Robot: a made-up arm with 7 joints.
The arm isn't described. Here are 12 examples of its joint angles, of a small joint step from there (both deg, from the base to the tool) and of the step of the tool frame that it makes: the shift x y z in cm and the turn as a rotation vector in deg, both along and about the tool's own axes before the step.
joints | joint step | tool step
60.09 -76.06 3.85 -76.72 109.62 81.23 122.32 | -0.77 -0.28 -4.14 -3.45 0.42 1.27 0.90 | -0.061 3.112 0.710 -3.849 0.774 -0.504
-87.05 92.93 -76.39 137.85 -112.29 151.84 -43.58 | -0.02 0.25 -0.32 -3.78 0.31 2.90 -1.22 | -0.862 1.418 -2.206 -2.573 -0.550 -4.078
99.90 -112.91 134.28 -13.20 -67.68 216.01 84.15 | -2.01 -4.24 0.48 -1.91 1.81 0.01 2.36 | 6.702 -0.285 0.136 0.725 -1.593 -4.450
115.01 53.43 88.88 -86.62 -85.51 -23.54 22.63 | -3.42 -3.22 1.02 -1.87 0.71 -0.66 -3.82 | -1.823 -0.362 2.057 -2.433 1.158 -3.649
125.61 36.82 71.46 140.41 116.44 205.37 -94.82 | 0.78 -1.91 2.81 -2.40 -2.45 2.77 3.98 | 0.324 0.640 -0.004 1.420 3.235 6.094
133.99 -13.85 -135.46 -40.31 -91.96 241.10 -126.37 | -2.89 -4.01 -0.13 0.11 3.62 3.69 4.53 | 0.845 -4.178 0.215 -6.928 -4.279 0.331
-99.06 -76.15 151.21 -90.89 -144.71 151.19 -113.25 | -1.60 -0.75 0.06 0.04 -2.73 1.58 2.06 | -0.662 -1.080 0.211 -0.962 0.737 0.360
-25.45 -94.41 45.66 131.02 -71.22 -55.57 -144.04 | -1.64 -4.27 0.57 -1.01 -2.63 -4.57 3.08 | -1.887 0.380 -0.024 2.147 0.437 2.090
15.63 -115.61 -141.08 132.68 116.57 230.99 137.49 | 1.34 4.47 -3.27 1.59 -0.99 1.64 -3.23 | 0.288 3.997 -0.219 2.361 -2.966 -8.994
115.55 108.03 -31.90 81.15 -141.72 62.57 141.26 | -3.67 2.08 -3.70 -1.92 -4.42 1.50 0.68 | 3.890 0.943 -0.789 0.711 6.035 -4.481
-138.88 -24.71 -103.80 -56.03 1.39 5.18 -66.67 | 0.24 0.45 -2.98 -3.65 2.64 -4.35 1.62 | 1.689 -0.621 -1.799 1.120 0.481 -0.598
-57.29 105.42 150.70 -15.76 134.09 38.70 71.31 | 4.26 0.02 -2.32 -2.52 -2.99 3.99 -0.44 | -1.412 4.779 5.053 -3.440 2.757 -4.158
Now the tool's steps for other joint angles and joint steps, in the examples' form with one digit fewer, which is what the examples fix.
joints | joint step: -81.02 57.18 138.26 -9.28 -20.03 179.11 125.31 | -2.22 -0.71 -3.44 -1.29 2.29 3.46 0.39
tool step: 1.03 -0.93 -2.24 1.43 -4.25 -0.70
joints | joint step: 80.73 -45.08 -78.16 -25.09 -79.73 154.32 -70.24 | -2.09 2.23 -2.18 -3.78 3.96 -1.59 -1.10
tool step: -0.41 0.23 -2.34 1.15 -1.31 -3.82
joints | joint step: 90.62 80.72 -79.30 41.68 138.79 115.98 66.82 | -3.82 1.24 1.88 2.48 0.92 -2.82 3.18
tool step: -3.12 1.55 -2.08 -4.15 -1.19 5.39
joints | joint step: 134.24 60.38 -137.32 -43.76 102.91 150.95 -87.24 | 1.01 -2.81 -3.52 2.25 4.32 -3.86 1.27
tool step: -1.10 -3.02 -2.93 7.16 -4.56 1.79
